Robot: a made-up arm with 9 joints.
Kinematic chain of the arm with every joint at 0, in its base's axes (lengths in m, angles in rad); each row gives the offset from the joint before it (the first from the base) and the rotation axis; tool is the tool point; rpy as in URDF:
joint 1: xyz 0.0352 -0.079 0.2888 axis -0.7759 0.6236 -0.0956
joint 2: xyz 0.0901 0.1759 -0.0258 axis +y
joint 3: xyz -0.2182 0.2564 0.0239 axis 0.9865 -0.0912 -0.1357
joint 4: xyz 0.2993 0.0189 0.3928 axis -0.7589 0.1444 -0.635
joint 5: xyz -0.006 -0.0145 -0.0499 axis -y
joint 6: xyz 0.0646 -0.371 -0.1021 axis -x
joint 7: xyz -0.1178 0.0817 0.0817 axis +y
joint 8: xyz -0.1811 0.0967 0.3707 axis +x
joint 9: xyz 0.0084 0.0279 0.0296 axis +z
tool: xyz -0.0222 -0.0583 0.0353 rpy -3.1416 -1.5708 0
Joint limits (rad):
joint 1: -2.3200..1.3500
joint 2: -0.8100..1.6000
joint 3: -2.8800..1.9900
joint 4: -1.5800..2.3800
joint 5: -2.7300..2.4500
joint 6: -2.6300..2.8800
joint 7: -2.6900..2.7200
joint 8: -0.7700..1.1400
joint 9: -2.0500..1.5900
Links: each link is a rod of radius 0.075 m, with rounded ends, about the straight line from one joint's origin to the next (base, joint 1, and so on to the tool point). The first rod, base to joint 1, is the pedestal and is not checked.
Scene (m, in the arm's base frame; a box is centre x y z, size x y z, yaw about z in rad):
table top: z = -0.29
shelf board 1: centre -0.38 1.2 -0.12 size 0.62 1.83 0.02 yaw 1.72
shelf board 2: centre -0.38 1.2 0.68 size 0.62 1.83 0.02 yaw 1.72
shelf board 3: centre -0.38 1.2 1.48 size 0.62 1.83 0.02 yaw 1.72
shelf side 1: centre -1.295 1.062 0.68 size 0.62 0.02 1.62 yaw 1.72
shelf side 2: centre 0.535 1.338 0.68 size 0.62 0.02 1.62 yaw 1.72
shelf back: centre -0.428 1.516 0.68 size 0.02 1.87 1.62 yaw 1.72
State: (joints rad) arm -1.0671 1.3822 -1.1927 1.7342 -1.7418 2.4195 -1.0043 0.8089 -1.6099
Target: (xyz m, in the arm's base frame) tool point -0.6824 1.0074 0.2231
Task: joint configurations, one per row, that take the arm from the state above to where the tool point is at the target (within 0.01 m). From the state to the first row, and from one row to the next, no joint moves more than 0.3 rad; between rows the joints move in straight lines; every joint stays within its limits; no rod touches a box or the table.
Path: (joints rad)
1: -1.1020 1.4280 -0.9795 1.7207 -1.5560 2.2568 -0.7506 0.8491 -1.5958
2: -1.1369 1.4737 -0.7663 1.7073 -1.3701 2.0942 -0.4970 0.8893 -1.5816
3: -1.0416 1.4478 -1.0101 1.8085 -1.3829 2.1187 -0.5012 0.8642 -1.6041
4: -0.9462 1.4218 -1.2539 1.9097 -1.3956 2.1432 -0.5054 0.8391 -1.6266
5: -0.8509 1.3958 -1.4977 2.0109 -1.4084 2.1677 -0.5096 0.8140 -1.6491
6: -0.7556 1.3698 -1.7415 2.1122 -1.4212 2.1922 -0.5139 0.7890 -1.6716
7: -0.7386 1.2884 -1.7901 2.0238 -1.5941 2.3581 -0.7585 0.7575 -1.6735
8: -0.7217 1.2070 -1.8387 1.9355 -1.7671 2.5240 -1.0032 0.7259 -1.6755

